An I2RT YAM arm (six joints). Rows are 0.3 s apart.
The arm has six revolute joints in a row. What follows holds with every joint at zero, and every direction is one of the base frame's. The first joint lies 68 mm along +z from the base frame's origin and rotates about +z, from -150 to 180 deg. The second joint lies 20 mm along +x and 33.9 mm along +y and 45.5 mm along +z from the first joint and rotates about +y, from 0 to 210 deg. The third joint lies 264 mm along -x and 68.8 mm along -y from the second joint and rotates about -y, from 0 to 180 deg. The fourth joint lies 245 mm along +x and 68.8 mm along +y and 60 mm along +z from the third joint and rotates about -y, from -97 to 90 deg. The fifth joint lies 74 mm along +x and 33.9 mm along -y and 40.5 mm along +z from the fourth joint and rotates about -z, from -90 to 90 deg. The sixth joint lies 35.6 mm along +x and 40.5 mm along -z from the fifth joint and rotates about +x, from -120 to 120 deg. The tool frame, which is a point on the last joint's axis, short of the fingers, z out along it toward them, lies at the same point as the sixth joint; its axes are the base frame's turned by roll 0, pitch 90 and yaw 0 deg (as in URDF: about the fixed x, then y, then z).
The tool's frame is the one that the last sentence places.
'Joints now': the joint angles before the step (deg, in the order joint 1, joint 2, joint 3, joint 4, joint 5, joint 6). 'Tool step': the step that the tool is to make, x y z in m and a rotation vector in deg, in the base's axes. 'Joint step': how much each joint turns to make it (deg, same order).
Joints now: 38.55 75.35 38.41 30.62 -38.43 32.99
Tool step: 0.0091 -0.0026 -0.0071 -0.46 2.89 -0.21
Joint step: -1.67 1.98 0.35 0.05 -1.62 1.57
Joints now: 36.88 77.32 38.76 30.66 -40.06 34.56
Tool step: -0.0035 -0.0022 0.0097 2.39 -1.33 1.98
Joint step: -0.14 -1.41 -0.07 1.92 -2.23 1.17
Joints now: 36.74 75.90 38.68 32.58 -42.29 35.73
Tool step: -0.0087 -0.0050 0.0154 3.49 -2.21 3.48
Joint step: -0.09 -2.89 -0.45 2.73 -3.62 1.88
